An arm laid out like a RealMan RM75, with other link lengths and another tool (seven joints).
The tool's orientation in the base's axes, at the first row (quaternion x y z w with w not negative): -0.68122, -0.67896, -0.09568, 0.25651
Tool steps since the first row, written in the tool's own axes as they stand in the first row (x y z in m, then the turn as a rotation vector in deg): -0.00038, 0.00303, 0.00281, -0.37, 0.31, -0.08; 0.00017, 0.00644, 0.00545, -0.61, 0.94, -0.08; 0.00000, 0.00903, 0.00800, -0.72, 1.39, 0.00; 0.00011, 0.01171, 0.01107, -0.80, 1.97, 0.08; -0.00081, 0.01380, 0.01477, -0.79, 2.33, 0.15; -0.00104, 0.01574, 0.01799, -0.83, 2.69, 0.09; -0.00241, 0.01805, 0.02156, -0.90, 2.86, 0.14
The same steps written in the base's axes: 0.00232, 0.00118, -0.00324, 0.30, -0.35, -0.18; 0.00510, 0.00311, -0.00597, 0.90, -0.52, -0.43; 0.00705, 0.00432, -0.00878, 1.31, -0.56, -0.65; 0.00900, 0.00603, -0.01193, 1.85, -0.56, -0.88; 0.01018, 0.00711, -0.01597, 2.19, -0.50, -1.02; 0.01135, 0.00856, -0.01925, 2.55, -0.54, -1.06; 0.01274, 0.00919, -0.02344, 2.70, -0.57, -1.18
